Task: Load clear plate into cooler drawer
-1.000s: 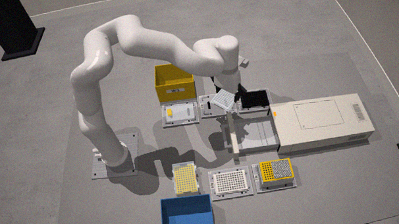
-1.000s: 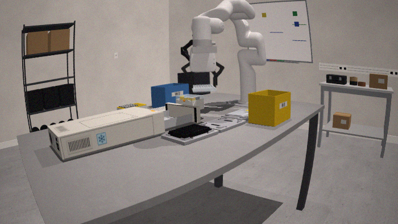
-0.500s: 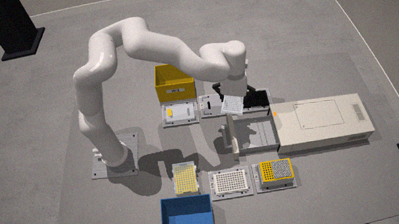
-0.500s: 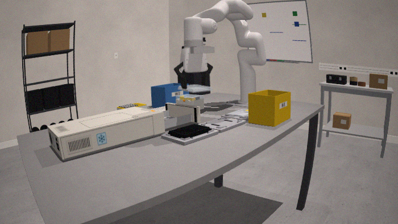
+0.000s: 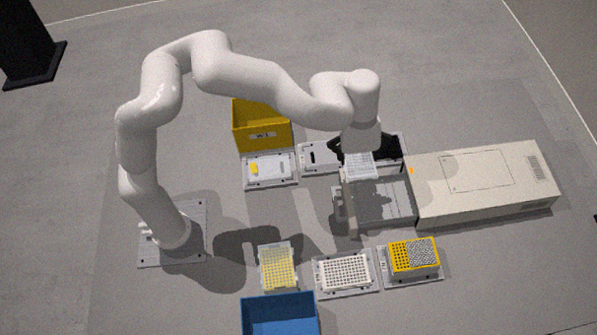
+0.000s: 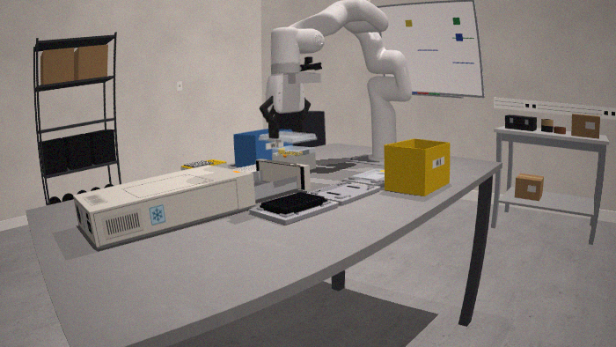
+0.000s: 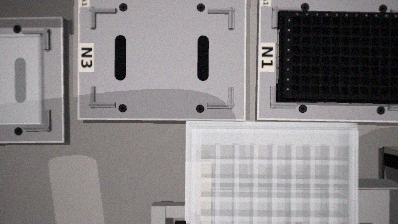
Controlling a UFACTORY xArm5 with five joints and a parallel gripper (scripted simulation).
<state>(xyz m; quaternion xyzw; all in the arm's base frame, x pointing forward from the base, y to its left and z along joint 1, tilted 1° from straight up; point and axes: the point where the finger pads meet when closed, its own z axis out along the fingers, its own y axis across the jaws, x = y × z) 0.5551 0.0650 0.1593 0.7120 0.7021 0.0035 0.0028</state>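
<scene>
Now: the drawer 8 cm ahead of my hand, 7 cm to the right of it and 12 cm below it. The rest, counted from my hand: grey nest 7 cm behind, 12 cm to the left, 15 cm below; then clear plate 1 cm below; then black plate 10 cm ahead, 12 cm to the left, 14 cm below.
</scene>
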